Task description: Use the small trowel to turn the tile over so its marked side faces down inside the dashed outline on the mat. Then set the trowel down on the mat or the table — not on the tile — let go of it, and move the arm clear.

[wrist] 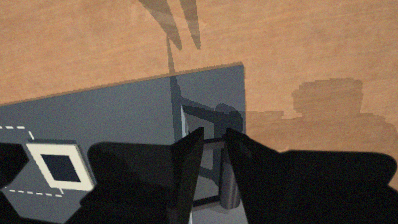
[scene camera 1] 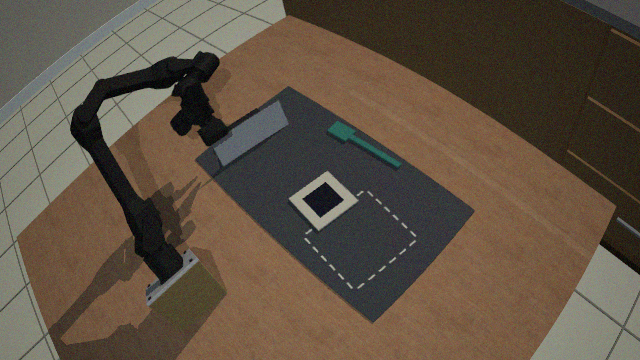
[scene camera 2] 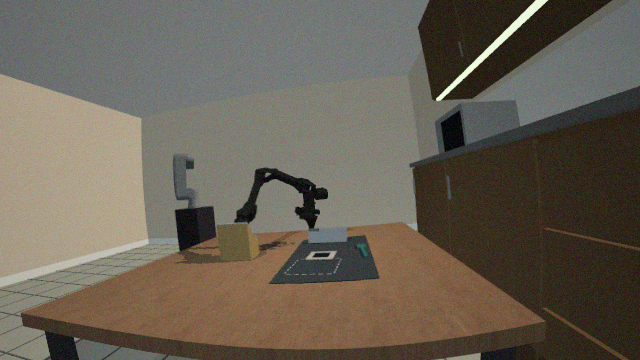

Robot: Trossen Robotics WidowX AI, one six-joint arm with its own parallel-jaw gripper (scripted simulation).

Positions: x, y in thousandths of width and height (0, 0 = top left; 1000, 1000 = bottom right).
Scene:
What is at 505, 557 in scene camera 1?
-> A tile.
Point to a tile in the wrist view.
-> At 157, 739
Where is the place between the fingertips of my gripper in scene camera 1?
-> At 332, 385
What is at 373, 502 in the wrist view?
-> A dark mat.

